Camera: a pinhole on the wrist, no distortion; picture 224 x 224 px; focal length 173.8 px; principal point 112.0 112.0 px. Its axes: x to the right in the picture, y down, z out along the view. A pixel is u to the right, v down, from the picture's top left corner.
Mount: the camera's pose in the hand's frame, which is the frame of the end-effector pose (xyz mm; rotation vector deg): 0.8 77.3 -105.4 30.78 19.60 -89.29
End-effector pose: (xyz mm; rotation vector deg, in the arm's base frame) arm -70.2 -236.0 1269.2 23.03 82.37 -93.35
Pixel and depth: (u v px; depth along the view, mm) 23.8 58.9 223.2
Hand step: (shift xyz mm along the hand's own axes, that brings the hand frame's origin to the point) -95.2 60.4 135.0
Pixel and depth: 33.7 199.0 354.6
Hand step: 131.8 14.3 296.6
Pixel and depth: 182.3 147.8 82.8
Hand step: 7.3 4.2 -51.7
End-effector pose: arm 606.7 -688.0 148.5 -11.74 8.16 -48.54
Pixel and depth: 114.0 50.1 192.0
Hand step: -91.4 -21.1 47.5
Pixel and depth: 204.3 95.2 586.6
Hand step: -129.5 -491.7 216.4
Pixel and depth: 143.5 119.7 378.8
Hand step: -30.5 -181.4 178.5
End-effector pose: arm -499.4 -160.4 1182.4 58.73 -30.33 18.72
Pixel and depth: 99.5 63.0 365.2
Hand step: -147.6 -85.8 204.5
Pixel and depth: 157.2 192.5 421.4
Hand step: 141.1 -250.4 211.8
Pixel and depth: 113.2 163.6 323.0
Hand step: 55.0 -101.0 175.3
